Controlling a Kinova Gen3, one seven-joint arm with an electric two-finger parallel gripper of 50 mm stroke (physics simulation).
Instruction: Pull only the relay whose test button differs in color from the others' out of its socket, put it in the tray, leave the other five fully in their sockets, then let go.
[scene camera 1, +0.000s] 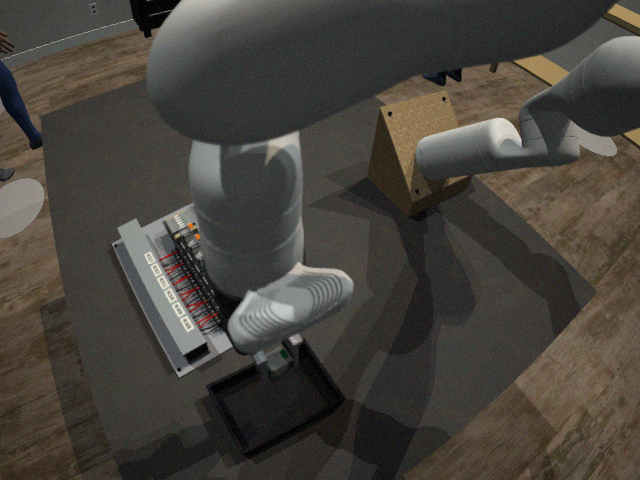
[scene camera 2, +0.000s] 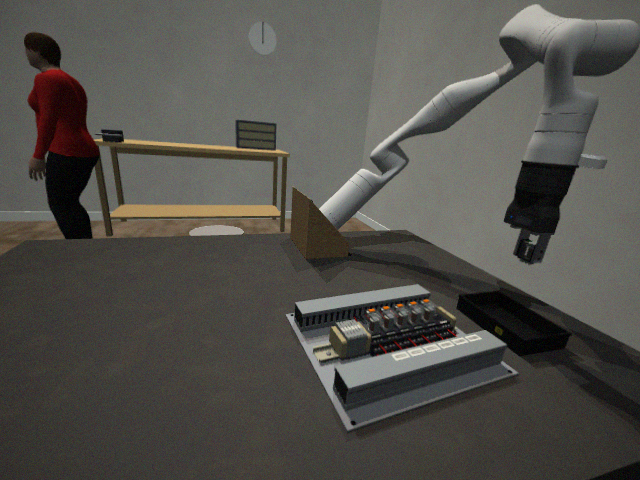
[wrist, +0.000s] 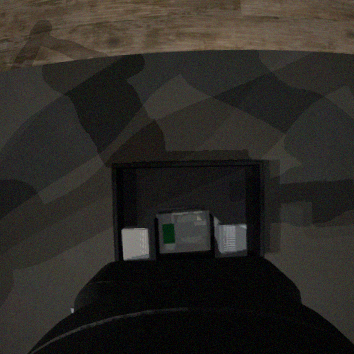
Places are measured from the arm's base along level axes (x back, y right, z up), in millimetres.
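Where they show: gripper, fingertip midpoint: (scene camera 1: 277, 366) (scene camera 2: 526, 258) (wrist: 183, 227); arm's base, origin of the base link: (scene camera 1: 432, 157) (scene camera 2: 326, 221).
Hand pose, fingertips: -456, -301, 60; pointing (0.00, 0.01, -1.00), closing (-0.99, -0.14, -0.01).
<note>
Things, the pixels of their top centre, and the offset from my fingertips, as dx, dy, dz.
- relay with the green test button, middle of its top: (wrist: 183, 232) (scene camera 1: 277, 357) (scene camera 2: 533, 241) +0, -3, +34
- tray, middle of its top: (wrist: 188, 214) (scene camera 1: 274, 393) (scene camera 2: 509, 312) -5, +6, -117
My gripper (scene camera 1: 279, 356) (scene camera 2: 528, 249) (wrist: 183, 227) is shut on the relay with the green test button (scene camera 1: 281, 364) (wrist: 190, 232), one finger on each side of it. It holds the relay well above the tray (scene camera 1: 258, 408) (scene camera 2: 542, 343) (wrist: 187, 163); in the wrist view the relay appears over the tray's near half. The black tray stands beside the relay board (scene camera 1: 222, 342) (scene camera 2: 439, 395). On the board, several relays with orange buttons (scene camera 2: 400, 313) stand in a row in their sockets. My arm hides part of that row in scene camera 1.
Grey wire ducts (scene camera 1: 160, 289) (scene camera 2: 423, 364) run along both sides of the board, one with white labels. Beige terminal blocks (scene camera 2: 351, 338) stand at one end of the row. A wooden wedge (scene camera 1: 418, 126) (scene camera 2: 320, 235) stands at the arm's base. A person (scene camera 2: 62, 113) stands behind the table.
</note>
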